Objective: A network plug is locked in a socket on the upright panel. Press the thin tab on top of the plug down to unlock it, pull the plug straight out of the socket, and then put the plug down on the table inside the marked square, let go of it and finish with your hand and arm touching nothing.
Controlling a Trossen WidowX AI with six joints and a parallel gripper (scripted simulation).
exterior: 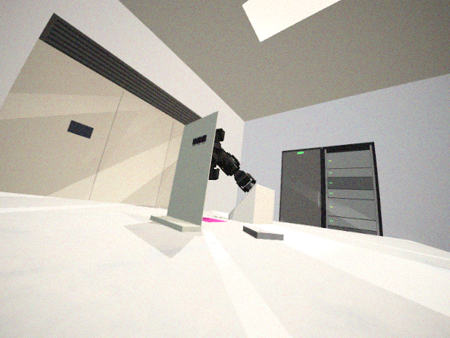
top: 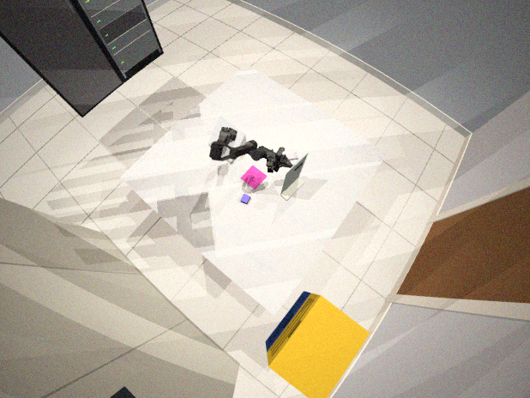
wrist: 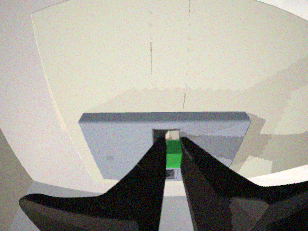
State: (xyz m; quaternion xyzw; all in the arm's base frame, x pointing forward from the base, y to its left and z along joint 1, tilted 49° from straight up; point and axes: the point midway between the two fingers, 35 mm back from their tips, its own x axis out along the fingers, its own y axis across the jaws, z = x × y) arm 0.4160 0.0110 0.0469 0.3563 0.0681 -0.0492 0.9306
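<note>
The magenta marked square is 240 mm below my gripper tip, 200 mm behind it and 80 mm to the right of it. Round my gripper tip: upright grey panel (90 mm below, 30 mm ahead, 10 mm to the left); green network plug (right at my gripper tip); flat grey slab (230 mm below, 180 mm to the left, 100 mm behind).
</note>
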